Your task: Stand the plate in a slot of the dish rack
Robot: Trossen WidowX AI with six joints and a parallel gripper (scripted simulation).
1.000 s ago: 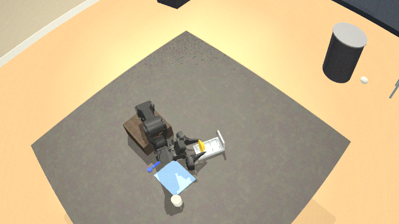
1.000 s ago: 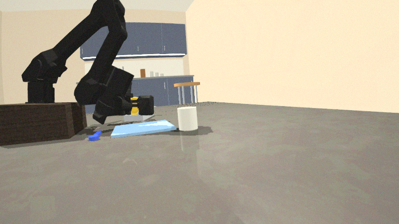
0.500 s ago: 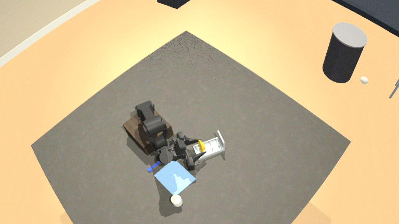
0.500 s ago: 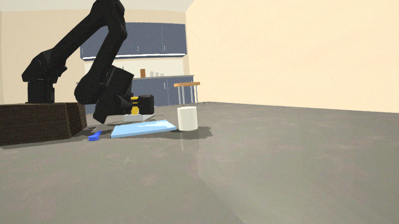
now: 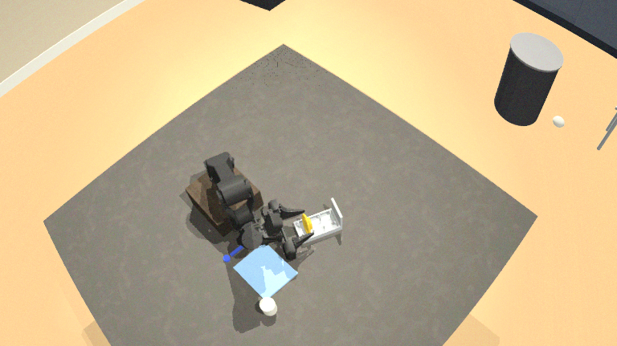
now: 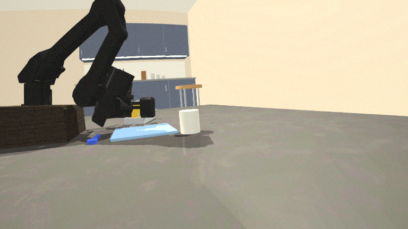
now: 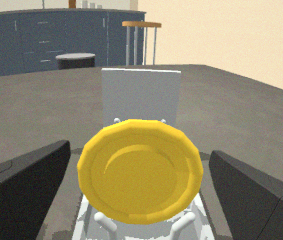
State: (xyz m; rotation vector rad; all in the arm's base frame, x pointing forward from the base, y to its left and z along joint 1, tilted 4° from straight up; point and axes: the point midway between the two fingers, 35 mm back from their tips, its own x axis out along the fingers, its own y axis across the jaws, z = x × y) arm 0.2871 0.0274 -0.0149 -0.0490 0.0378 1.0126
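The yellow plate is 1 cm to the right of my gripper tip and 1 cm below it. The rest, counted from my gripper tip: light blue mat (19 cm to the right, 5 cm below, 2 cm behind); small blue utensil (22 cm to the right, 14 cm behind, 5 cm below); white dish rack (3 cm below, 2 cm to the left, 1 cm ahead).
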